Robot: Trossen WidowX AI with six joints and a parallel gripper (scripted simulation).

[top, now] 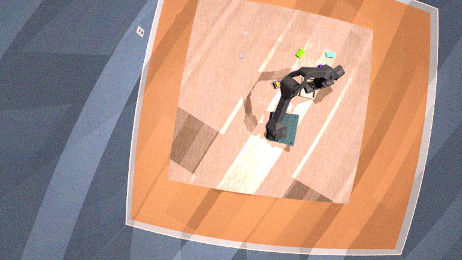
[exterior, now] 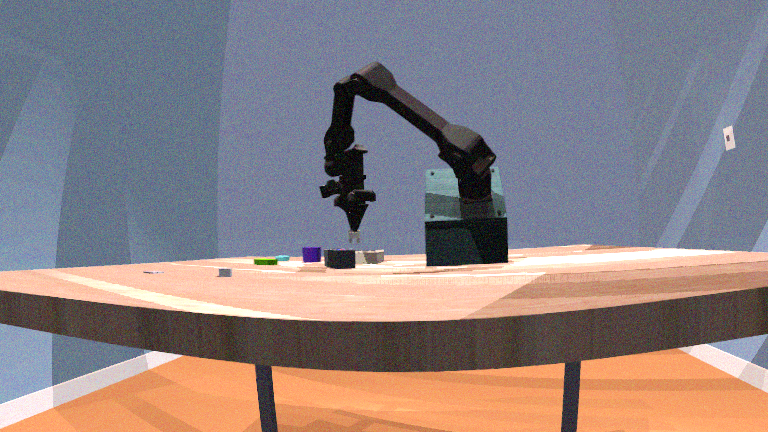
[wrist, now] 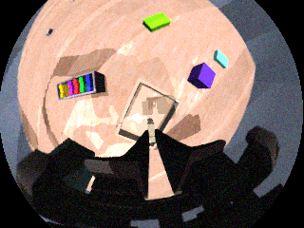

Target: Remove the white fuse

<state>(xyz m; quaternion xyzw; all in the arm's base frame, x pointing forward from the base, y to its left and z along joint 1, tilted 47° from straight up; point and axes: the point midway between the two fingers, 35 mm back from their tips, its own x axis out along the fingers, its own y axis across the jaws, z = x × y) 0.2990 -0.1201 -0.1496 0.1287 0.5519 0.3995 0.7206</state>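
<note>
My gripper tip is now 10 mm above the white fuse. Also, from my gripper tip: tray: 80 mm below.
</note>
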